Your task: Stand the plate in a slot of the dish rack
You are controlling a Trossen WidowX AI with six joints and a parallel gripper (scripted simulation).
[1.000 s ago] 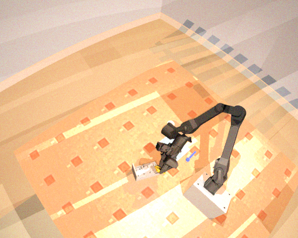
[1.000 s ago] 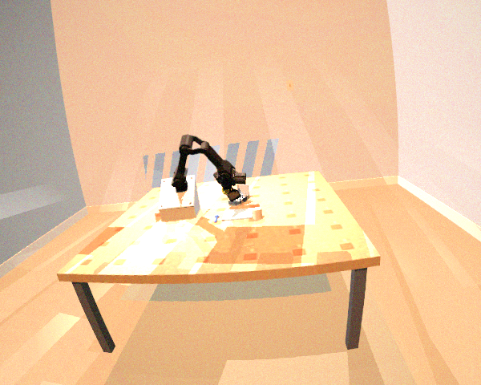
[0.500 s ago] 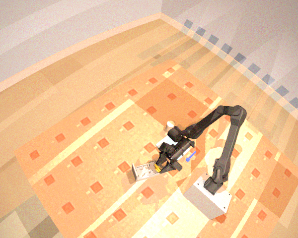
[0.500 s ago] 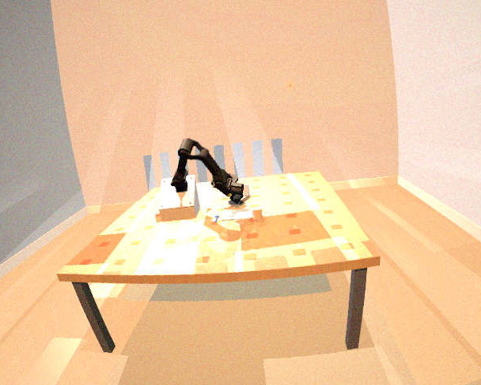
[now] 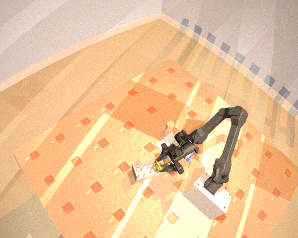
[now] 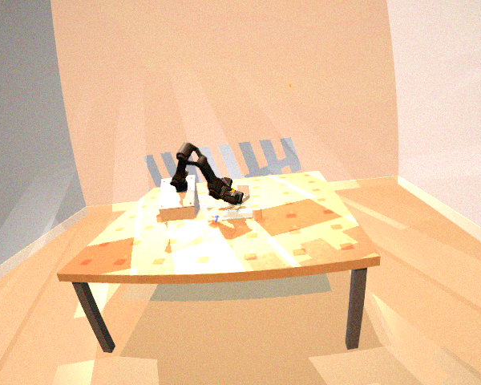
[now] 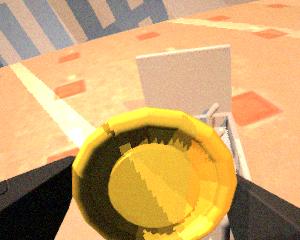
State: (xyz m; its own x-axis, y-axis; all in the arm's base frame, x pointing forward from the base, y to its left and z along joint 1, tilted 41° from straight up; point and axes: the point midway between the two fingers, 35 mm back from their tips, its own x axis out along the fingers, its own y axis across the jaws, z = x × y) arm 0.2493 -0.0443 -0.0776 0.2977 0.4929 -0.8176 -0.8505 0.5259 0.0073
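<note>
My gripper tip is 4 cm to the right of the dish rack, 4 cm short of it and 4 cm above it. Round my gripper tip: yellow plate (1 cm to the right).
</note>
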